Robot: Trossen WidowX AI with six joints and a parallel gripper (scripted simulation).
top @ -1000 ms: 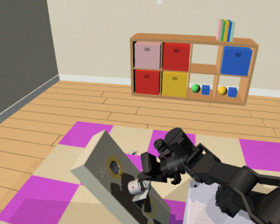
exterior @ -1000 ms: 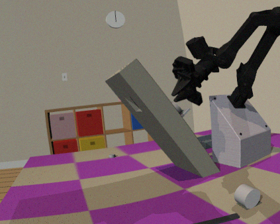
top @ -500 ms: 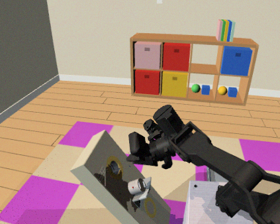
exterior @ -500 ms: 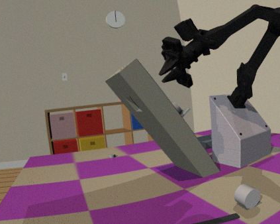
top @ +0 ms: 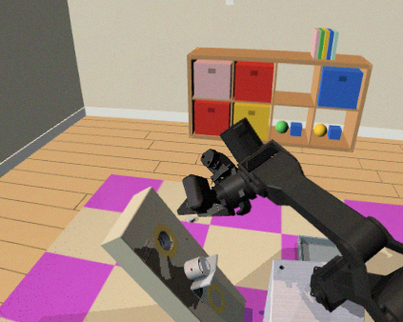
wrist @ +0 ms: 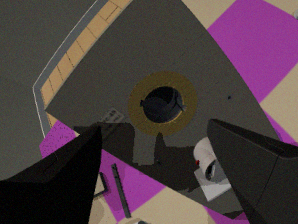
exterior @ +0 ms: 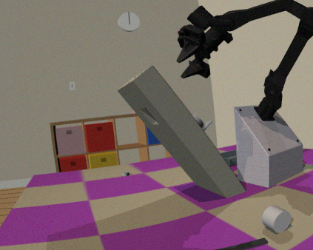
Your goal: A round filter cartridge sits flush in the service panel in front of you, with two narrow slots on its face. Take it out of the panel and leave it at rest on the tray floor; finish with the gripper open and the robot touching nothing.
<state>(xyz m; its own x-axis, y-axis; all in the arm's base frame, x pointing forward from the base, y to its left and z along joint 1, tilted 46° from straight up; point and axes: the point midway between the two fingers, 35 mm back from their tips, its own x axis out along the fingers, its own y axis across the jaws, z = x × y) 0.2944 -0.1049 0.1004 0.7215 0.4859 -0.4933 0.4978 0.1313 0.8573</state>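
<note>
The white round filter cartridge is 20 mm behind my gripper tip, 10 mm to the left of it and 150 mm below it. From my gripper tip the other things lie so: grey tray-like bracket (30 mm behind, 180 mm below).
</note>
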